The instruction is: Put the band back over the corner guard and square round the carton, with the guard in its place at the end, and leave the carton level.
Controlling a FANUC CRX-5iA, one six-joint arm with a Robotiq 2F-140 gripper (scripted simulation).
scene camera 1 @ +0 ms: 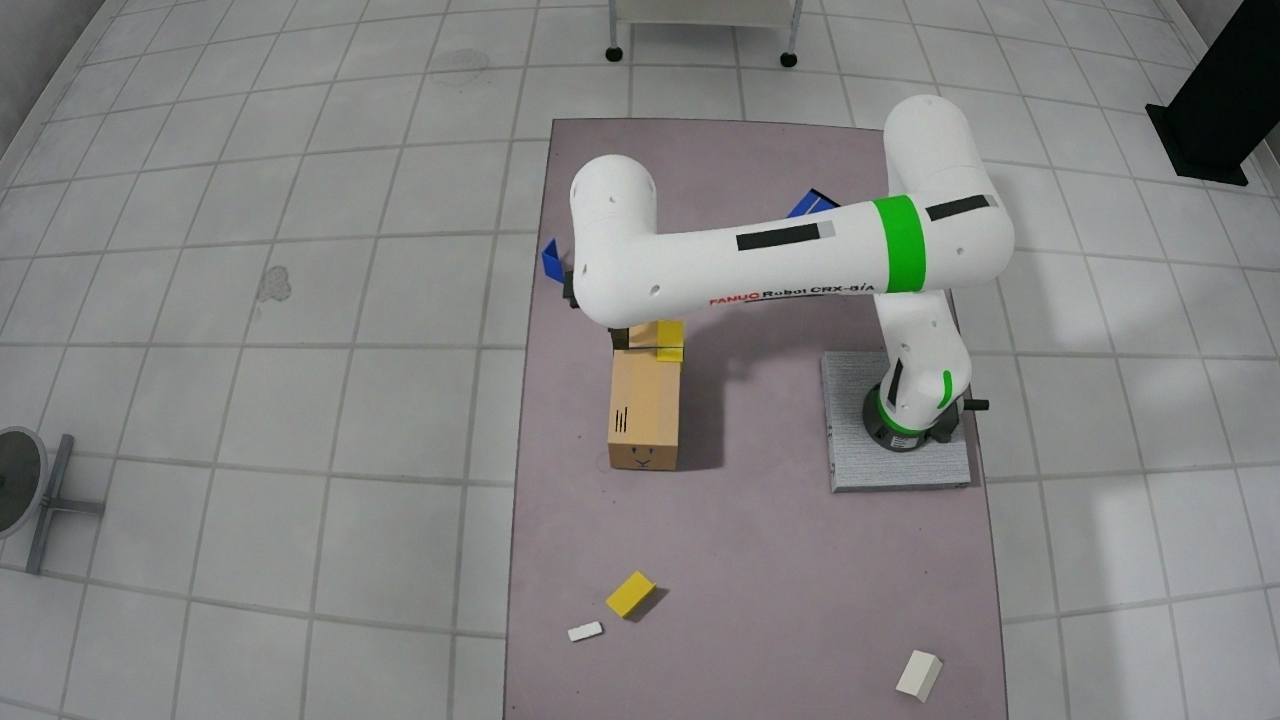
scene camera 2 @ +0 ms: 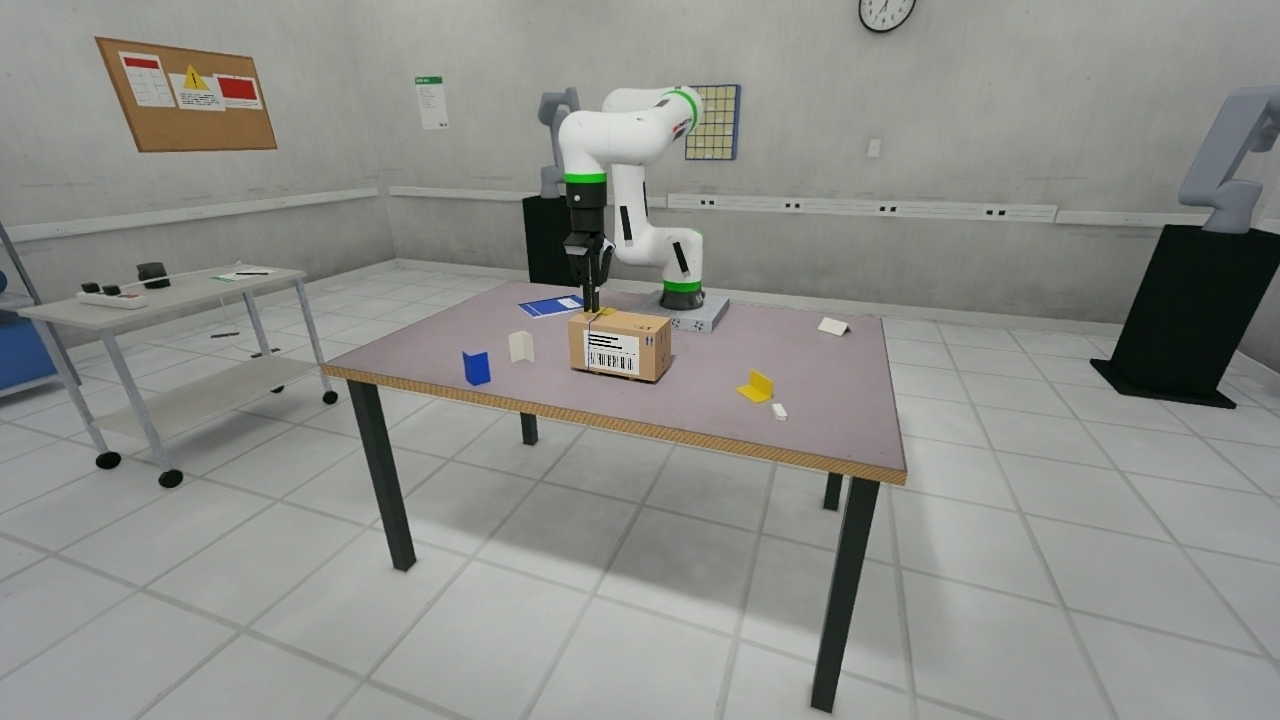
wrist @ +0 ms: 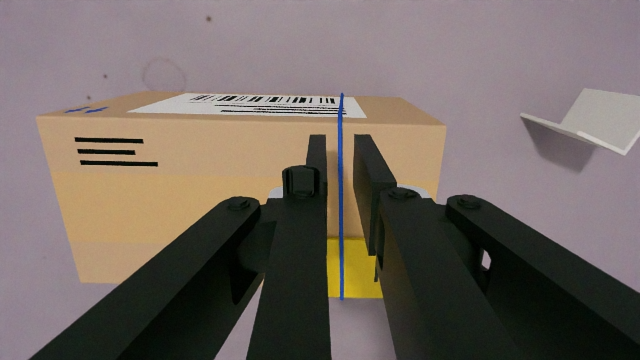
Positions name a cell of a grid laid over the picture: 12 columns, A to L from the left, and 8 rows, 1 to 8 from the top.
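A brown carton is in the scene, and it can be seen in scene camera 1 (G5), in scene camera 2 (F4) and also in the wrist view (C4).
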